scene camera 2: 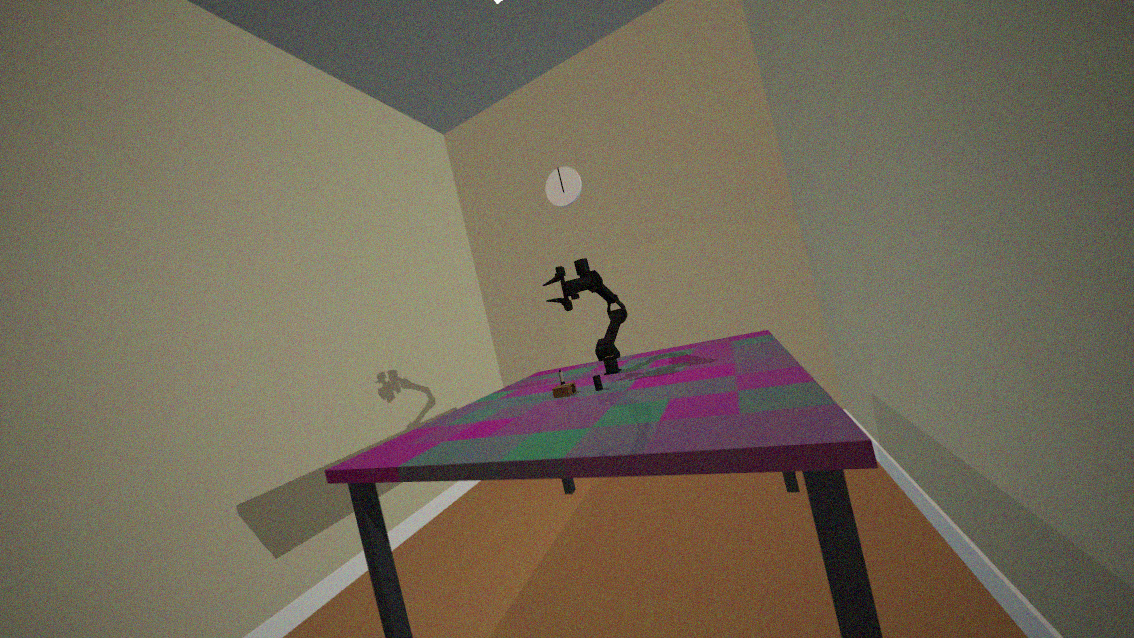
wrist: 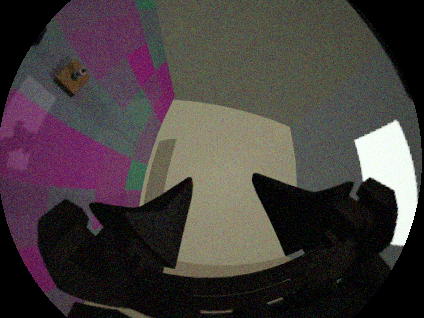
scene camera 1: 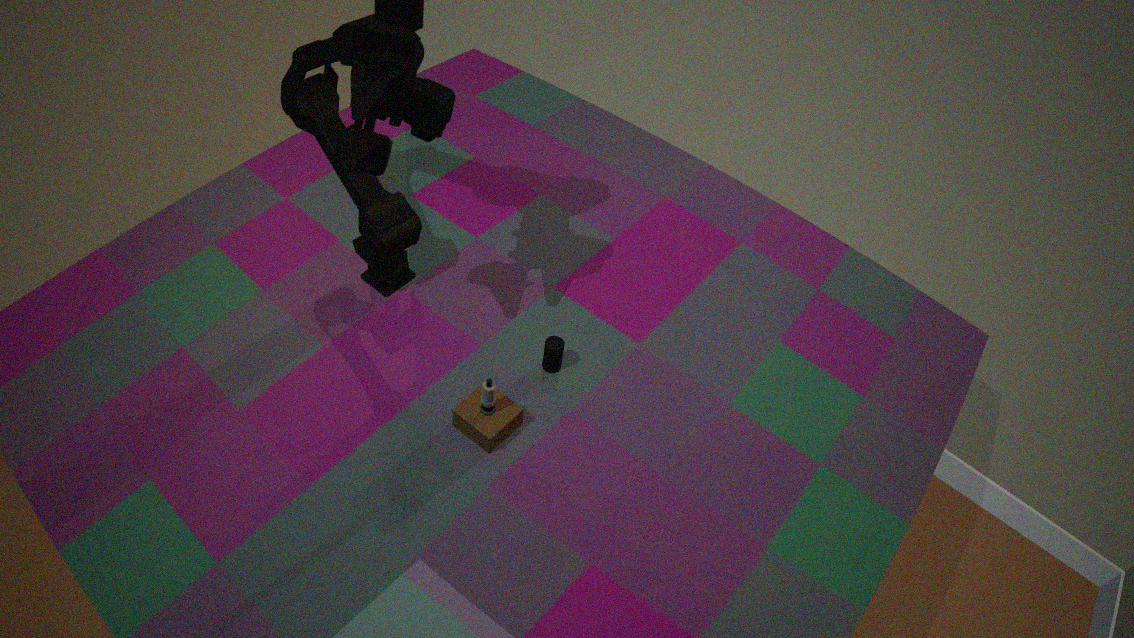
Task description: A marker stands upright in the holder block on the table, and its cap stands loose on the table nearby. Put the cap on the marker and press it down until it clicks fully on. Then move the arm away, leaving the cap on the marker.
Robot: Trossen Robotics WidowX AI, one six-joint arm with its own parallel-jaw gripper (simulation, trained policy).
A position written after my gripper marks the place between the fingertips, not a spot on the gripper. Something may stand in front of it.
Observation:
I see my gripper (scene camera 1: 351,145) and a tan holder block (scene camera 1: 488,445).
My gripper also shows in the wrist view (wrist: 223,179).

